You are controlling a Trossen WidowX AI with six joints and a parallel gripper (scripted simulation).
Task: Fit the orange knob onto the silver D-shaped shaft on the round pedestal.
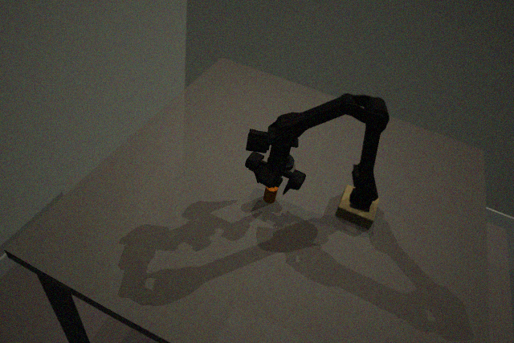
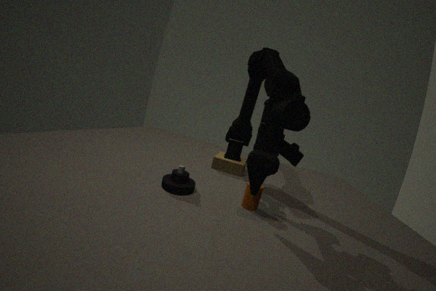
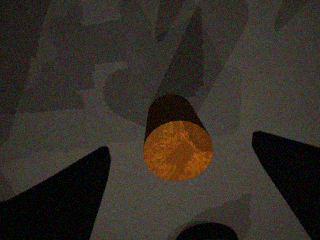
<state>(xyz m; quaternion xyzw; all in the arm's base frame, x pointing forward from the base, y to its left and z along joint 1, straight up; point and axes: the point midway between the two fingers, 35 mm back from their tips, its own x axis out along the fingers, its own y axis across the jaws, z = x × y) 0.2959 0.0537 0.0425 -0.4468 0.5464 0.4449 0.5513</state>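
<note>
Now: the orange knob 10 mm below my gripper tip. The rest, counted from my gripper tip: round black pedestal 190 mm to the right, 20 mm below, 10 mm behind.
</note>
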